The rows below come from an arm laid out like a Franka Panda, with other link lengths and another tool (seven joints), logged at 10 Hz.
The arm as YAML. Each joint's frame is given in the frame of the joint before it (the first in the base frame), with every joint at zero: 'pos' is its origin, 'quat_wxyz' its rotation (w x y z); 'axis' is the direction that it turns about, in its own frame. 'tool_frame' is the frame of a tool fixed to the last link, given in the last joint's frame.
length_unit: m
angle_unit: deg
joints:
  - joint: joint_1
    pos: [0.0, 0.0, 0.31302]
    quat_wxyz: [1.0, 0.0, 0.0, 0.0]
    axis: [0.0, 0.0, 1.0]
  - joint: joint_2
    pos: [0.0, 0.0, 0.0]
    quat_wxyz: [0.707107, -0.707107, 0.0, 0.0]
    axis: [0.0, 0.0, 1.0]
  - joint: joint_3
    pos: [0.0, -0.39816, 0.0]
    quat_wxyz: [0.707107, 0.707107, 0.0, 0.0]
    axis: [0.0, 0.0, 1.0]
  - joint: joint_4
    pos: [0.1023, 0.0, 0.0]
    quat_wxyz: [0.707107, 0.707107, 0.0, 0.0]
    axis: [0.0, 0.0, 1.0]
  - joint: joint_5
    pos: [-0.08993, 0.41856, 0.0]
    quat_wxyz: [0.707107, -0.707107, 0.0, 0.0]
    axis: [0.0, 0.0, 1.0]
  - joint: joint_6
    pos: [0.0, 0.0, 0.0]
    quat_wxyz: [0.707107, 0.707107, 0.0, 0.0]
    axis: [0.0, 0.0, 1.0]
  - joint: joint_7
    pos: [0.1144, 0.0, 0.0]
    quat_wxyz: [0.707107, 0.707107, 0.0, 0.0]
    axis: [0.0, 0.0, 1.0]
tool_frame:
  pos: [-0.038, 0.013, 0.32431]
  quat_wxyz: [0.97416, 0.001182, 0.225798, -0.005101]
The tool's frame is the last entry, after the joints.
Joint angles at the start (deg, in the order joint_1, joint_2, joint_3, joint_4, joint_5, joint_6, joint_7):
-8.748, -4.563, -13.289, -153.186, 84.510, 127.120, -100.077
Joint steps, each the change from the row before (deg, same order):
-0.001, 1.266, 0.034, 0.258, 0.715, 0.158, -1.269
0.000, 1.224, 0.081, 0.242, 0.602, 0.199, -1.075
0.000, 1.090, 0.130, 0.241, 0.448, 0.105, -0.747
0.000, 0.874, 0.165, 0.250, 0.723, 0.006, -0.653
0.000, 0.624, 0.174, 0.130, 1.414, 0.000, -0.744
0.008, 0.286, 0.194, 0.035, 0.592, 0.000, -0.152
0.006, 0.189, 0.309, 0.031, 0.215, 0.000, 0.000
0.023, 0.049, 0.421, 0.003, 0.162, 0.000, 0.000
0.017, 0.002, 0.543, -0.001, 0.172, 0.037, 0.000
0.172, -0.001, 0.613, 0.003, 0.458, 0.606, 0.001
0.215, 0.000, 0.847, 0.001, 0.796, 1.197, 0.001
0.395, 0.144, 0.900, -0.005, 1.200, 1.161, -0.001
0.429, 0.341, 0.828, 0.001, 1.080, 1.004, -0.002
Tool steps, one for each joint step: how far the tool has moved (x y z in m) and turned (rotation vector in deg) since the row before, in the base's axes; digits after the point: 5 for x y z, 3 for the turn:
0.00074, -0.00178, -0.00894, -0.367, 0.097, 0.023
0.00016, -0.00141, -0.00900, -0.361, 0.234, 0.047
-0.00004, -0.00030, -0.00780, -0.205, 0.321, 0.100
0.00152, 0.00040, -0.00521, 0.010, 0.087, -0.111
0.00315, 0.00057, -0.00289, 0.265, -0.224, -0.665
0.00099, 0.00156, -0.00154, 0.204, 0.052, -0.240
0.00025, 0.00277, -0.00118, 0.114, 0.121, 0.124
0.00037, 0.00399, -0.00019, 0.082, 0.018, 0.300
0.00050, 0.00483, 0.00013, 0.052, -0.015, 0.390
0.00102, 0.00362, -0.00094, -0.304, 0.102, 0.101
0.00150, 0.00280, -0.00203, -0.652, 0.227, -0.191
0.00171, 0.00516, -0.00273, -0.424, 0.314, -0.300
0.00050, 0.00585, -0.00423, -0.321, 0.486, -0.157

